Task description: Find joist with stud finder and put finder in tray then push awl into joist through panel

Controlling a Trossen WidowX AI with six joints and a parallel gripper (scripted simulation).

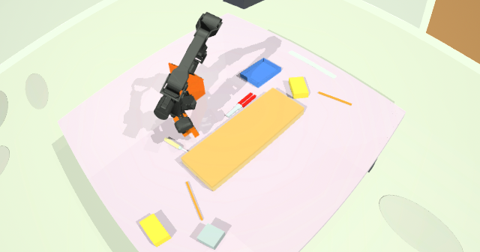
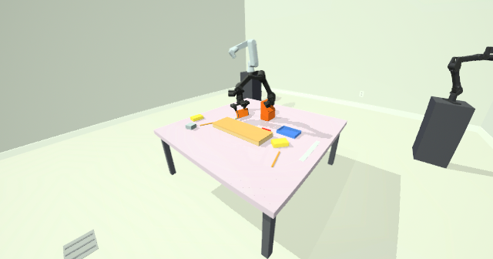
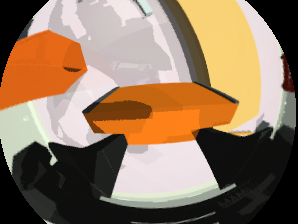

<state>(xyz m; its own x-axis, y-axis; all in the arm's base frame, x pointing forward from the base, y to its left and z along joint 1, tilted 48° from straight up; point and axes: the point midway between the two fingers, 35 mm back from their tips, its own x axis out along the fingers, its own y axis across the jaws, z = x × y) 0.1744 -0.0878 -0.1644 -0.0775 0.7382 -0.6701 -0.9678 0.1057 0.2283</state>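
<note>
My gripper tip is 1 cm past the orange stud finder and 1 cm to the right of it. The rest, counted from my gripper tip: blue tray (3 cm behind, 50 cm to the left, 6 cm below); then grey block (42 cm ahead, 22 cm to the right, 6 cm below); then awl (3 cm ahead, 5 cm to the right, 7 cm below).
</note>
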